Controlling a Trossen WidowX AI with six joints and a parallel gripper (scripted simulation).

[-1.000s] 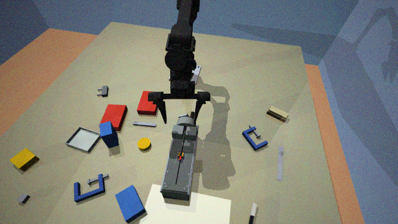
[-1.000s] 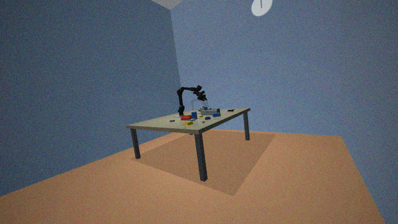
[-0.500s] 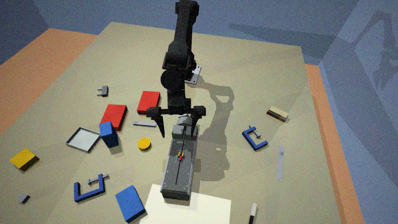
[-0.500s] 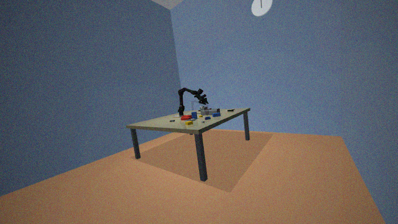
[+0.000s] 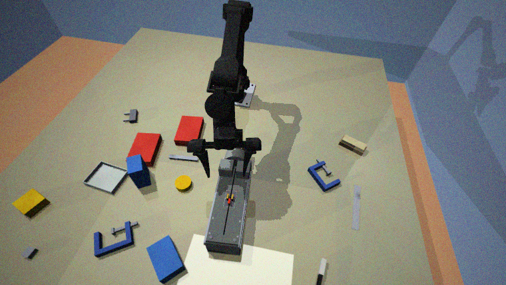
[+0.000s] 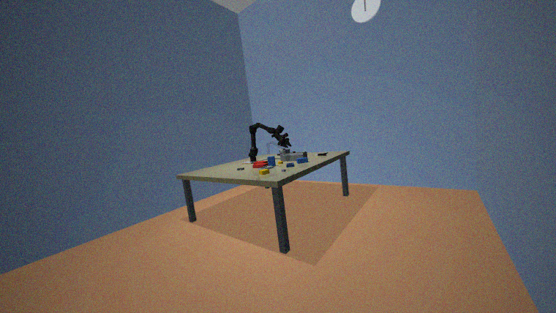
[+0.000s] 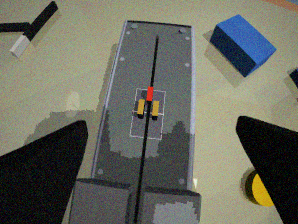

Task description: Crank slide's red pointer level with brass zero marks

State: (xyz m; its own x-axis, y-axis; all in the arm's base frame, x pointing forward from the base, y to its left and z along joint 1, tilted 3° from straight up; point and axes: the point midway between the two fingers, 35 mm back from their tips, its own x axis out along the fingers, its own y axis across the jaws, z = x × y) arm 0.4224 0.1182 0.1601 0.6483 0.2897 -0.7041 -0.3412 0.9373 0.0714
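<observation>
The dark crank handle is 160 mm behind my gripper tip and 80 mm below it. Also, from my gripper tip: red pointer 40 mm ahead, 20 mm to the left, 60 mm below; grey strip 110 mm behind, 380 mm to the left, 140 mm below; grey tray 50 mm ahead, 390 mm to the right, 130 mm below.
</observation>
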